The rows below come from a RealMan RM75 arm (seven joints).
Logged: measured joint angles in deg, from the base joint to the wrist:
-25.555, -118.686, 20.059, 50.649, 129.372, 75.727, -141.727
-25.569, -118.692, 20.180, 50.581, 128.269, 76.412, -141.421
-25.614, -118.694, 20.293, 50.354, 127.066, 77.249, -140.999
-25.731, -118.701, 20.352, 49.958, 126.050, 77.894, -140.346
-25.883, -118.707, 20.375, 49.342, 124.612, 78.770, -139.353
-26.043, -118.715, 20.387, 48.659, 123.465, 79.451, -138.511
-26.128, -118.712, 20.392, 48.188, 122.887, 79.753, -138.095
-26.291, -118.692, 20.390, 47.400, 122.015, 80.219, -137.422
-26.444, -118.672, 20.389, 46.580, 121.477, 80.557, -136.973
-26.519, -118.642, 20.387, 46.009, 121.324, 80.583, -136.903
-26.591, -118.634, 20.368, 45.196, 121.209, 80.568, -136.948
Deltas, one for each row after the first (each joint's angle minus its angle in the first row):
-0.014, -0.006, 0.121, -0.068, -1.103, 0.685, 0.306
-0.059, -0.008, 0.234, -0.295, -2.306, 1.522, 0.728
-0.176, -0.015, 0.293, -0.691, -3.322, 2.167, 1.381
-0.328, -0.021, 0.316, -1.307, -4.760, 3.043, 2.374
-0.488, -0.029, 0.328, -1.990, -5.907, 3.724, 3.216
-0.573, -0.026, 0.333, -2.461, -6.485, 4.026, 3.632
-0.736, -0.006, 0.331, -3.249, -7.357, 4.492, 4.305
-0.889, 0.014, 0.330, -4.069, -7.895, 4.830, 4.754
-0.964, 0.044, 0.328, -4.640, -8.048, 4.856, 4.824
-1.036, 0.052, 0.309, -5.453, -8.163, 4.841, 4.779

